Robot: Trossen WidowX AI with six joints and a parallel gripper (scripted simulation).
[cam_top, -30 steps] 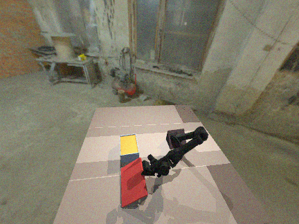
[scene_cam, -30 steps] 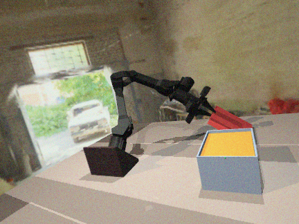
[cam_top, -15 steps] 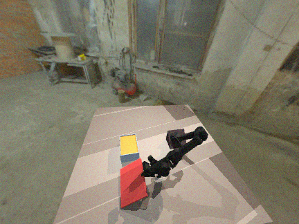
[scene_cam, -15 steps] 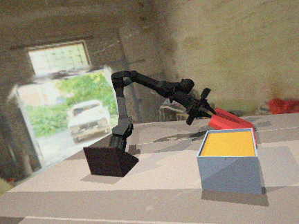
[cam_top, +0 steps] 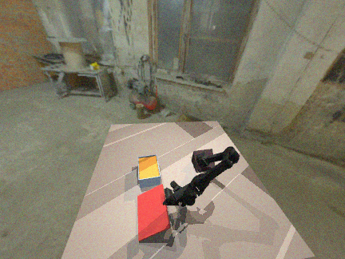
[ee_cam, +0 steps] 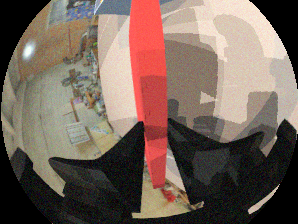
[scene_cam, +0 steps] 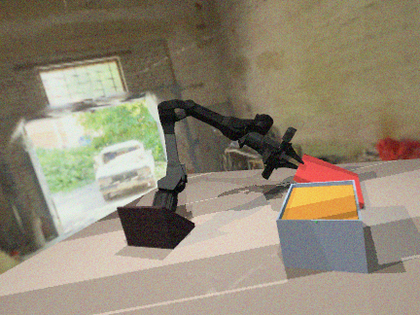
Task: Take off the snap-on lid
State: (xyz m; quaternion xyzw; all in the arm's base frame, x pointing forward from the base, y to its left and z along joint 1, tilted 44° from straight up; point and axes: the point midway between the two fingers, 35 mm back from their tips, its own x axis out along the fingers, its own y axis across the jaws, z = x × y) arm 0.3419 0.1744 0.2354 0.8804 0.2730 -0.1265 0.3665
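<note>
Right now my gripper tip is 7 cm short of the red lid and 4 cm above it. Also, from my gripper tip: storage box 29 cm to the right, 5 cm ahead, 4 cm below.
</note>
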